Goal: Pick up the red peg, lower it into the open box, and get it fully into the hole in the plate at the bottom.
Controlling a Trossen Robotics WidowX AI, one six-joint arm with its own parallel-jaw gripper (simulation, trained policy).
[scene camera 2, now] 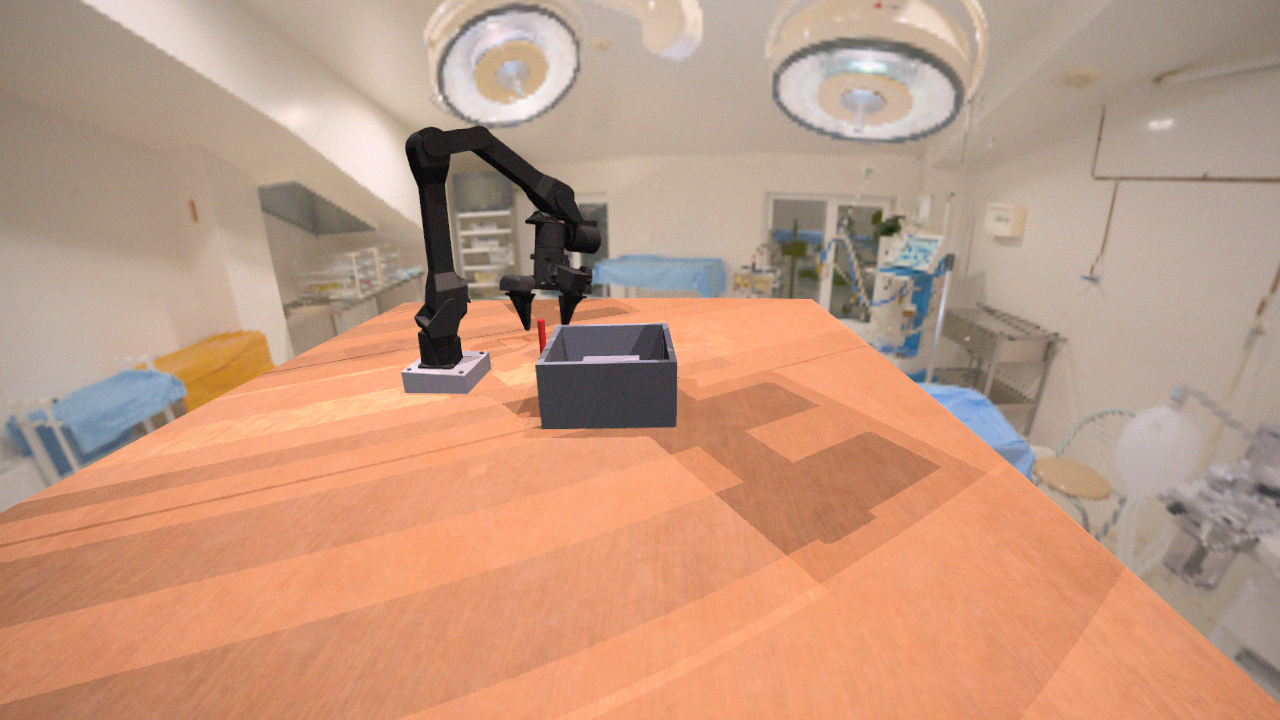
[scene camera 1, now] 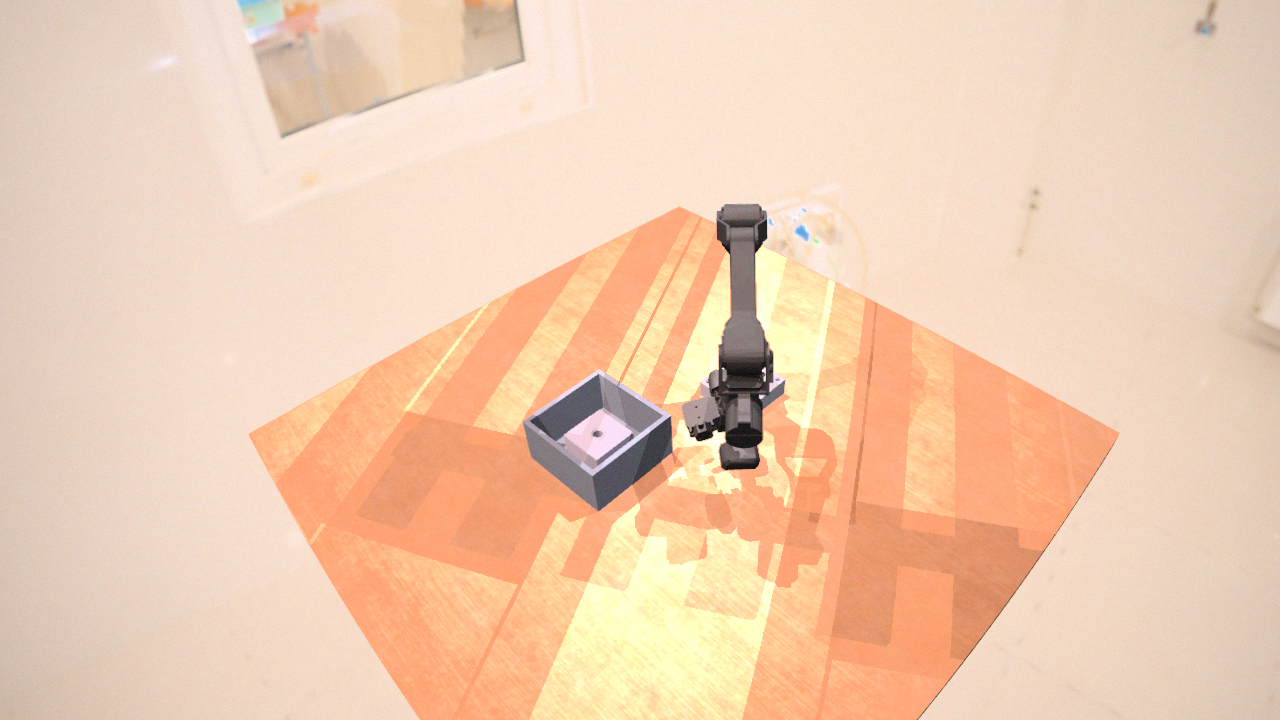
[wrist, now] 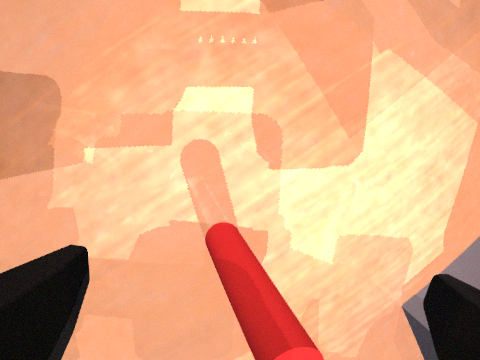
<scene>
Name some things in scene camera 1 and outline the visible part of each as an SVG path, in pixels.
My gripper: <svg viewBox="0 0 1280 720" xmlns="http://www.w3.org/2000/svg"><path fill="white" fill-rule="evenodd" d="M720 444L718 452L721 468L724 471L756 469L759 465L760 457L757 446L737 448L729 445L726 441ZM723 369L723 381L726 381L727 370ZM719 369L709 373L710 398L703 397L682 405L682 412L690 438L696 438L697 441L712 438L715 431L725 431L725 406L727 400L725 396L719 396Z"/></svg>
A grey box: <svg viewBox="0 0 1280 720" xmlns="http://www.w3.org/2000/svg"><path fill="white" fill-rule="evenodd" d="M598 369L555 398L551 403L524 419L522 424L530 457L595 510L600 512L612 500L625 492L673 452L672 418L670 414ZM601 410L633 432L634 439L592 470L567 450L564 434L598 410Z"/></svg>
A pale plate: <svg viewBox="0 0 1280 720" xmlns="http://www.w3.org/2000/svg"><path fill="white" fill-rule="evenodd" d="M601 410L598 410L564 434L567 450L592 470L634 439L633 432Z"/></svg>
</scene>
